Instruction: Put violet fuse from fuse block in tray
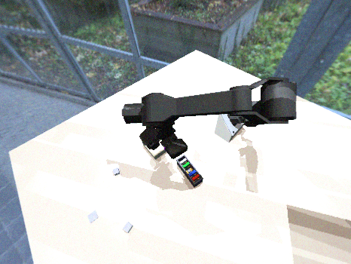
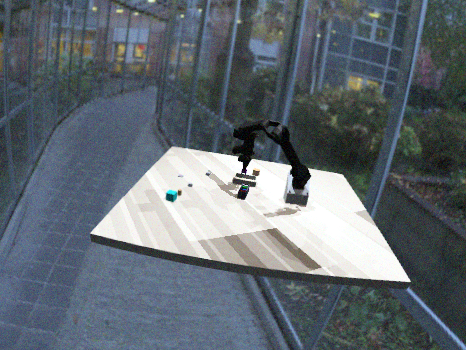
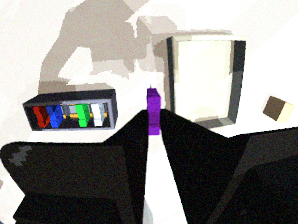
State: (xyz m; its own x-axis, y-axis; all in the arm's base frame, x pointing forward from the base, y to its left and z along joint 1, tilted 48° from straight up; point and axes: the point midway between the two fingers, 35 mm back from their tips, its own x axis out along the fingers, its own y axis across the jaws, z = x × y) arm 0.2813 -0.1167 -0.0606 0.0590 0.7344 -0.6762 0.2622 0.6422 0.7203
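Right now the tray is 10 cm below my gripper tip, 8 cm to the right of it and 2 cm behind it. Also, from my gripper tip: violet fuse: 1 cm below; then white fuse: 8 cm below, 7 cm to the left, 1 cm behind; then green fuse: 9 cm to the left, 8 cm below, 1 cm behind.
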